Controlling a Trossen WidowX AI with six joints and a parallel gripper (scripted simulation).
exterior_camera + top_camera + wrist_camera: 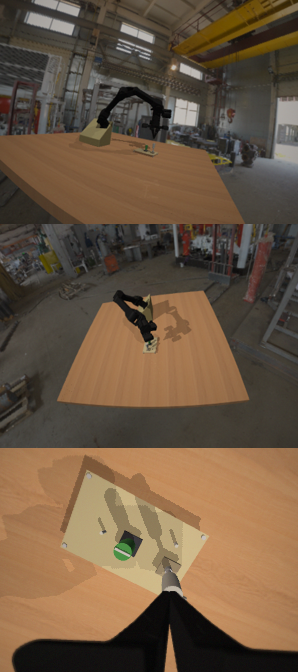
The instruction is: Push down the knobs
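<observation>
Right now my gripper tip is 10 mm short of the grey knob, 10 mm to the left of it and 50 mm above it.
</observation>
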